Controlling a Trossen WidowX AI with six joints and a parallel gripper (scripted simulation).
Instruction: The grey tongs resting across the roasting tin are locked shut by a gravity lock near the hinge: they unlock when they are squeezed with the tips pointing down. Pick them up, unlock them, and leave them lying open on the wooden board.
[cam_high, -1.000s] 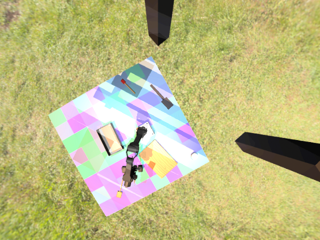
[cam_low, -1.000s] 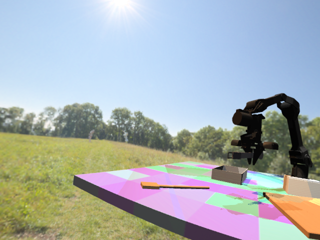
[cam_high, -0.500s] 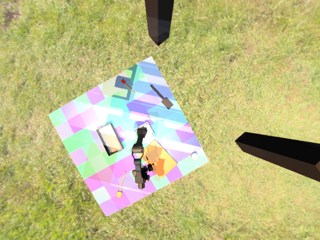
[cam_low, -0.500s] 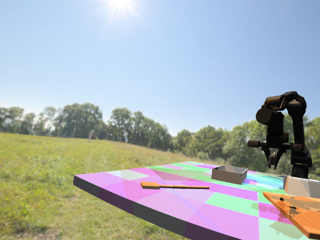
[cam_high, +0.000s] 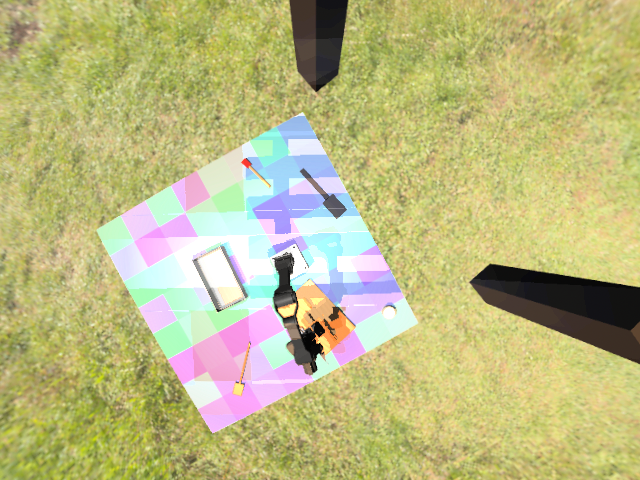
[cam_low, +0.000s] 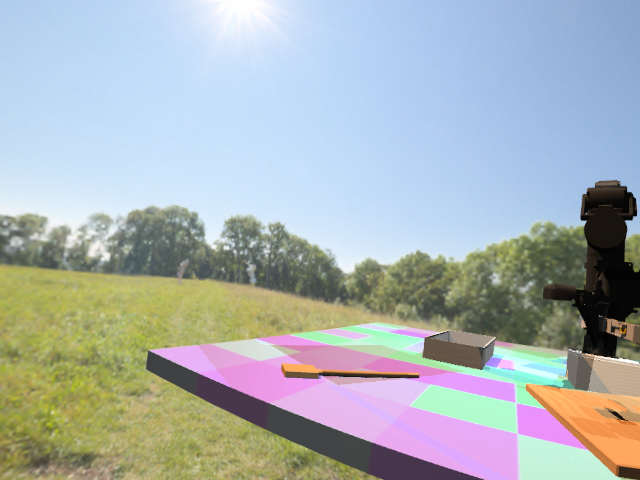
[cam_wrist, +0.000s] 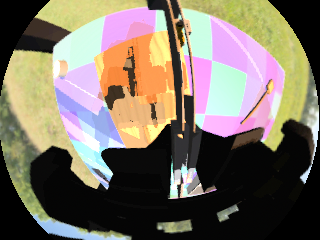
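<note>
The wooden board is 120 mm below my gripper tip, 50 mm behind it and 10 mm to the left of it. Also, from my gripper tip: roasting tin 480 mm to the right, 190 mm ahead, 100 mm below; dark spatula 510 mm behind, 460 mm to the right, 120 mm below; small white disc 370 mm behind, 240 mm to the left, 110 mm below.
</note>
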